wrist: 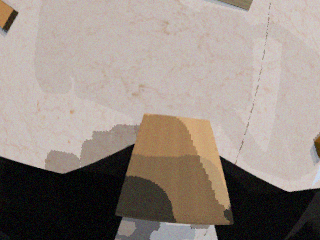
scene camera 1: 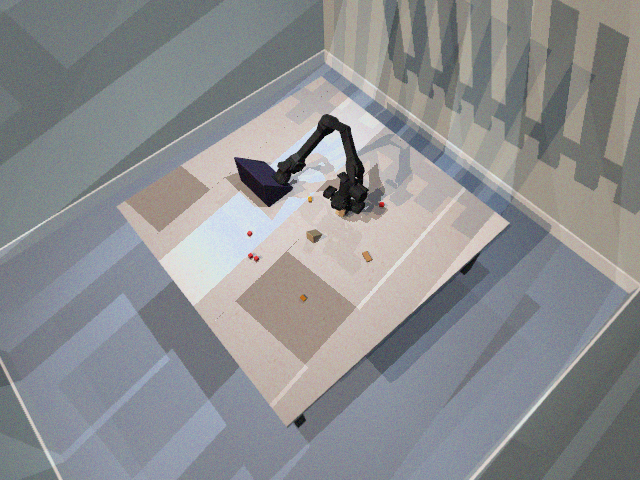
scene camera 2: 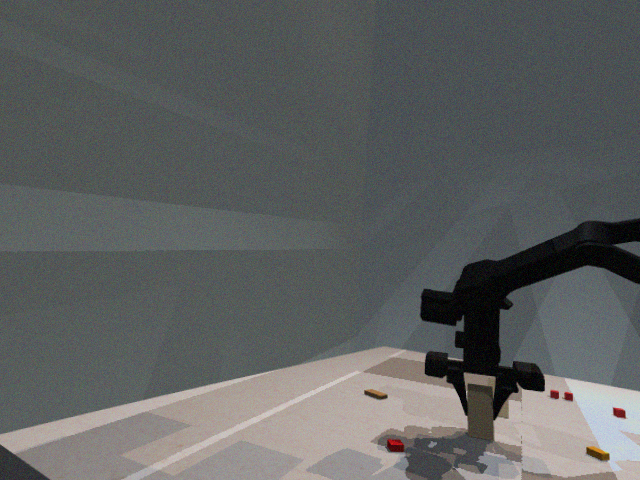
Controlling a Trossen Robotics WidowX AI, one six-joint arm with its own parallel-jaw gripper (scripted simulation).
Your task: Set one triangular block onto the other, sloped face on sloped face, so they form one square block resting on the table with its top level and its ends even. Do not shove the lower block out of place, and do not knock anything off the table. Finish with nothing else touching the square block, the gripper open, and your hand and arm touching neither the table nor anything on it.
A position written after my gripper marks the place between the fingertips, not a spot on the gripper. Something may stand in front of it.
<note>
My gripper point(scene camera 2: 479, 417) holds a tan triangular block point(scene camera 2: 479, 397).
My gripper is seen too in the wrist view point(wrist: 171, 152).
</note>
